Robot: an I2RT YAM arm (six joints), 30 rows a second.
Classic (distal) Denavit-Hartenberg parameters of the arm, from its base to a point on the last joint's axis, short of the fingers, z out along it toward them. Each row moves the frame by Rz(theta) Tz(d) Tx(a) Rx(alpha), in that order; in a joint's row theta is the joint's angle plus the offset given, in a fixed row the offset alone. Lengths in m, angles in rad.
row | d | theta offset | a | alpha
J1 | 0.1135 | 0 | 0.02 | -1.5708
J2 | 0 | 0 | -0.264 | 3.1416
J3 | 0 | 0.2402 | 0.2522 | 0
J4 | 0 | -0.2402 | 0.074 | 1.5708
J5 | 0 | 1.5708 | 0 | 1.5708
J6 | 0.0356 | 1.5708 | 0 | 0
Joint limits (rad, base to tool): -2.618..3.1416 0..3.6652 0..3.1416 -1.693..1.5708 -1.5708..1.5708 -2.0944..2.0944
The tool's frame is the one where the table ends.
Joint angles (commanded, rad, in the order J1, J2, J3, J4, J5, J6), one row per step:
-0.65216 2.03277 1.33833 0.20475 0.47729 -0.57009
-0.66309 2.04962 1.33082 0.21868 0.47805 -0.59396
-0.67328 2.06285 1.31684 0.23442 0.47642 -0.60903
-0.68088 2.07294 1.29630 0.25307 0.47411 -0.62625
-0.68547 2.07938 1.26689 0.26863 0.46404 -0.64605
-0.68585 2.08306 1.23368 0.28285 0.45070 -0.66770
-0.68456 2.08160 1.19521 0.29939 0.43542 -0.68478
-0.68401 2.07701 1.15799 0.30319 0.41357 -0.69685
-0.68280 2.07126 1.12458 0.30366 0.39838 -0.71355
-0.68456 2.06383 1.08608 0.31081 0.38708 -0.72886
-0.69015 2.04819 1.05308 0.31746 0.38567 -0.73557
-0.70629 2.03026 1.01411 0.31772 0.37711 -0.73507
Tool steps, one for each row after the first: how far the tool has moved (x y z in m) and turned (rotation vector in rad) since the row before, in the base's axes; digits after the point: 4 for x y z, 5 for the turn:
-0.0027 -0.0043 -0.0085 -0.00197 0.02856 -0.00153
-0.0036 -0.0031 -0.0087 0.00282 0.02120 -0.00228
-0.0039 -0.0013 -0.0091 0.00296 0.02310 0.00198
-0.0044 0.0013 -0.0104 0.01064 0.02904 0.01306
-0.0040 0.0036 -0.0104 0.01307 0.03095 0.02120
-0.0046 0.0051 -0.0093 0.01402 0.02443 0.02251
-0.0053 0.0055 -0.0086 0.02392 0.02411 0.02479
-0.0050 0.0054 -0.0071 0.01865 0.02838 0.02252
-0.0067 0.0050 -0.0071 0.01545 0.02582 0.01582
-0.0072 0.0030 -0.0022 0.00532 0.01276 -0.00062
-0.0112 0.0013 -0.0035 0.01768 0.01205 -0.00982

